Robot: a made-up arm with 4 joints.
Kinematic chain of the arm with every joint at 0, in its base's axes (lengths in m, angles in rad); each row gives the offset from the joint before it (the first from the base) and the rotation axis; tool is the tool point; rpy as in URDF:
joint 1: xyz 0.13 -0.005 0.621 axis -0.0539 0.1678 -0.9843
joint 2: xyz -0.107 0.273 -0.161 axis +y
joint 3: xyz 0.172 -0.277 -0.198 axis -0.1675 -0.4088 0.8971
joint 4: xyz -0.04 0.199 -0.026 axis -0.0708 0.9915 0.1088
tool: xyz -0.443 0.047 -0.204 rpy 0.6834 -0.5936 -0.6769
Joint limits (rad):
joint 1: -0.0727..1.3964
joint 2: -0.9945..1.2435
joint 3: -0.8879..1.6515
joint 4: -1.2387..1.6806
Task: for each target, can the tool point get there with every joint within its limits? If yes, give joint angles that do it. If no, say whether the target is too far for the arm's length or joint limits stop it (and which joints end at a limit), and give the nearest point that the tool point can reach.
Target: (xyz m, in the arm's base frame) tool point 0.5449 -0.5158 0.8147
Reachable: no: joint limits stop it (at a limit: joint 1, joint 3, joint 4) | nearest point 0.3295 -0.1996 0.6435 | short by 0.419 m
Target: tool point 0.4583 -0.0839 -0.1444
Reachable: yes | joints 0.5958 -0.6975 0.5544 -0.8771
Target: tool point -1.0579 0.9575 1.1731
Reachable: no: too far | nearest point -0.4503 0.5010 0.5996 | short by 0.952 m
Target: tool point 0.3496 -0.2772 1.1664
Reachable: no: joint limits stop it (at a limit: joint 1, joint 3, joint 4) | nearest point 0.3286 -0.0534 0.7904 | short by 0.438 m
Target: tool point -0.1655 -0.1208 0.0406
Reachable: yes | joints 0.4602 -0.7298 0.8422 0.7038
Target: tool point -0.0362 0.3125 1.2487
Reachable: no: joint limits stop it (at a limit: joint 2, joint 3, joint 4) | nearest point 0.0267 0.2001 0.8665 | short by 0.403 m
